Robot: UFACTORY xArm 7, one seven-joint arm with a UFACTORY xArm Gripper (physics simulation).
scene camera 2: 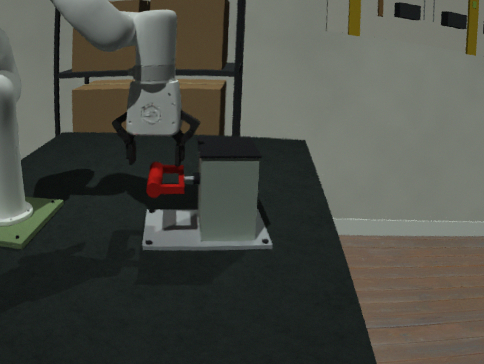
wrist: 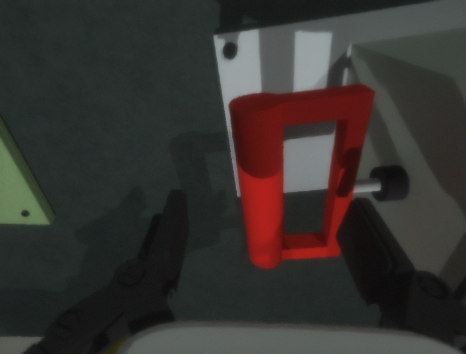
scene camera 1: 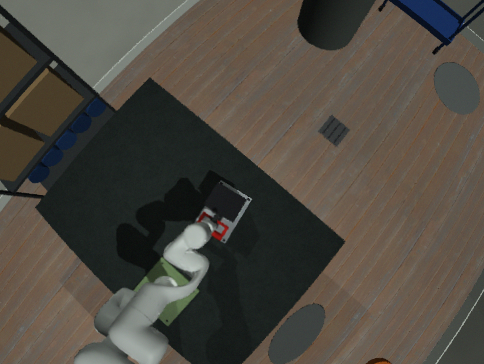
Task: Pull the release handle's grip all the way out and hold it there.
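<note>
The red release handle (scene camera 1: 221, 231) has a cylindrical grip (scene camera 2: 155, 180) (wrist: 262, 200) on a rectangular frame. A short metal shaft (scene camera 2: 189, 179) (wrist: 367, 185) joins the frame to a black collar on the pale housing (scene camera 2: 229, 200), above a white base plate (scene camera 2: 154, 227) (wrist: 240, 65). My gripper (scene camera 2: 155, 162) (wrist: 265, 213) is open, pointing down just above the grip. In scene camera 2, one finger is left of the grip and the other is above the frame's housing-side bar. Whether that finger touches the bar is unclear. In scene camera 1, the arm hides most of the gripper.
The black-topped housing stands close beside the right finger. The arm's green mounting plate (scene camera 1: 172, 311) (scene camera 2: 30, 225) (wrist: 15, 190) lies left of the device on the dark table (scene camera 2: 300, 300). A shelf rack (scene camera 2: 239, 100) with cardboard boxes stands behind the table.
</note>
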